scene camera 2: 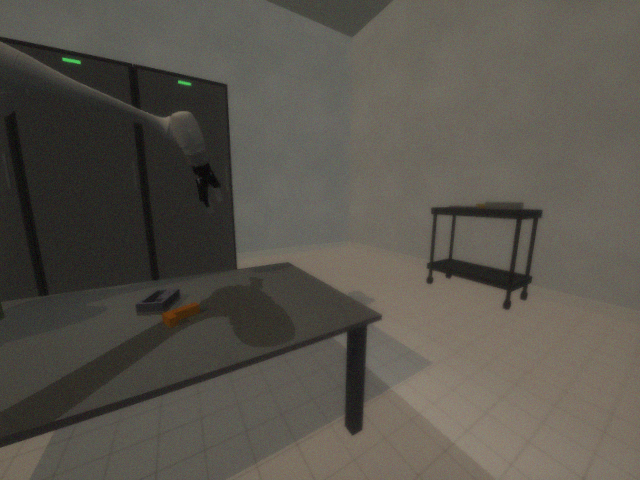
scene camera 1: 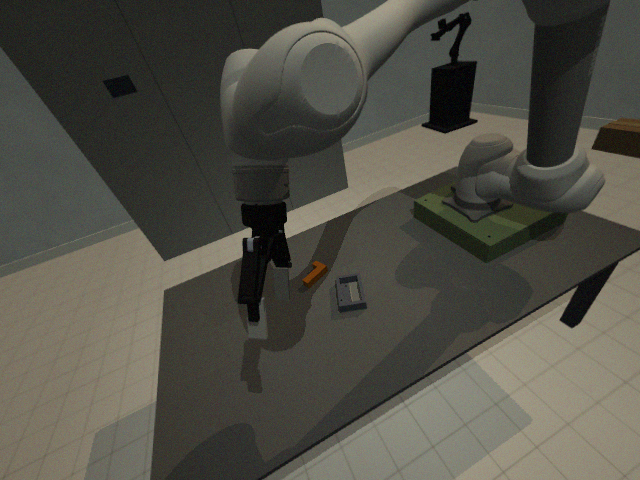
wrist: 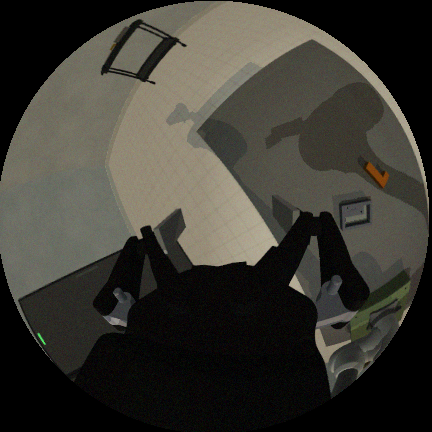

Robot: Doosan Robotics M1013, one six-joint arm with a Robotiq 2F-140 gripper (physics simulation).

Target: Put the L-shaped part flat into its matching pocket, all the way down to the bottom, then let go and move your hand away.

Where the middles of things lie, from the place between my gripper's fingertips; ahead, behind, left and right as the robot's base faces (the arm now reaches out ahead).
Labels:
Right now my hand is 35 cm above the grey pocket block (scene camera 2: 159, 300), 27 cm to the left of it and 24 cm past it.

